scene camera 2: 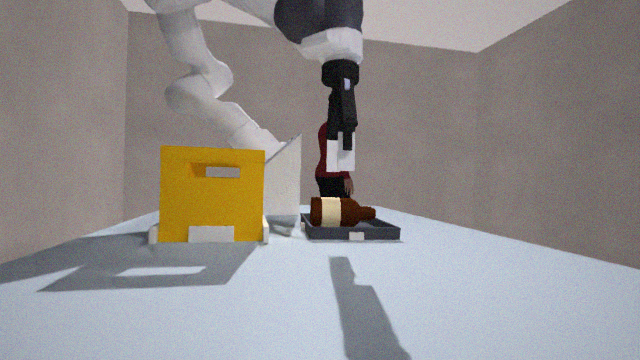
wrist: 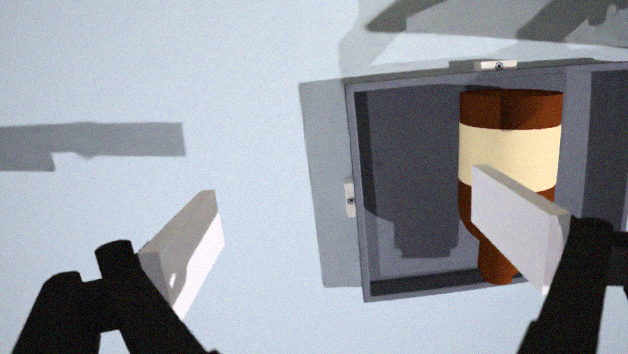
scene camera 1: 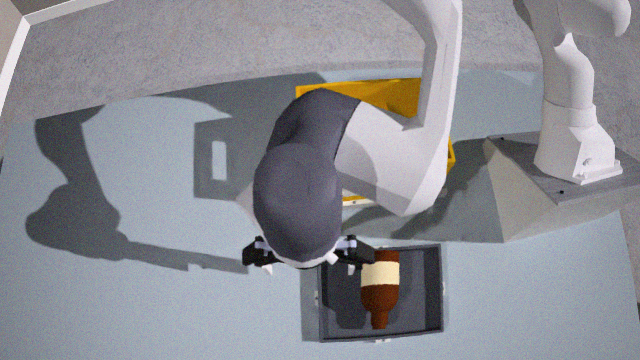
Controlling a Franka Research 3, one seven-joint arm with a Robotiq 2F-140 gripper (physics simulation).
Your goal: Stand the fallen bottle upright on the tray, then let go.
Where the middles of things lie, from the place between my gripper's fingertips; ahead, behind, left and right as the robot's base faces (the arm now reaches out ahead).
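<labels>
Brown bottle [scene camera 1: 380, 281]: at present 100 mm below my hand, 40 mm to the left of it and 130 mm behind it.
</labels>
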